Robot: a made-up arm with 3 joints. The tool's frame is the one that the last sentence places.
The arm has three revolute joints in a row. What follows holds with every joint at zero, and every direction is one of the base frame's.
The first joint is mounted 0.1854 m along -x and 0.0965 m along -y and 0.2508 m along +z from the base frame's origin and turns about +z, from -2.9 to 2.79 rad.
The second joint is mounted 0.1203 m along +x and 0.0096 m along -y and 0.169 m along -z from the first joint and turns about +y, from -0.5 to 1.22 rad.
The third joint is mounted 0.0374 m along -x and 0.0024 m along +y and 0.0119 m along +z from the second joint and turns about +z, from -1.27 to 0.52 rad.
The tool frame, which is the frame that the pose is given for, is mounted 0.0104 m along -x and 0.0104 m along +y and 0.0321 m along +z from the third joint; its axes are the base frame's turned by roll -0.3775, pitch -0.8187 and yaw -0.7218 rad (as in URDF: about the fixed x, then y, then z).
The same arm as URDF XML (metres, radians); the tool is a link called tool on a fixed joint. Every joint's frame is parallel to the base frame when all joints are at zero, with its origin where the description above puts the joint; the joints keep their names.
<robot name="arm">
<joint name="tool_joint" type="fixed"><parent link="link3"/><child link="tool"/><origin xyz="-0.0104 0.0104 0.0321" rpy="-0.3775 -0.8187 -0.7218"/></joint>
<joint name="joint 3" type="revolute"><parent link="link2"/><child link="link3"/><origin xyz="-0.0374 0.0024 0.0119"/><axis xyz="0 0 1"/><limit lower="-1.27" upper="0.52"/></joint>
<joint name="joint 2" type="revolute"><parent link="link1"/><child link="link2"/><origin xyz="0.1203 -0.0096 -0.169"/><axis xyz="0 1 0"/><limit lower="-0.5" upper="1.22"/></joint>
<joint name="joint 1" type="revolute"><parent link="base"/><child link="link1"/><origin xyz="-0.1854 -0.0965 0.2508"/><axis xyz="0 0 1"/><limit lower="-2.9" upper="2.79"/></joint>
<link name="base"/>
<link name="link1"/>
<link name="link2"/>
<link name="link3"/>
<link name="tool"/>
</robot>

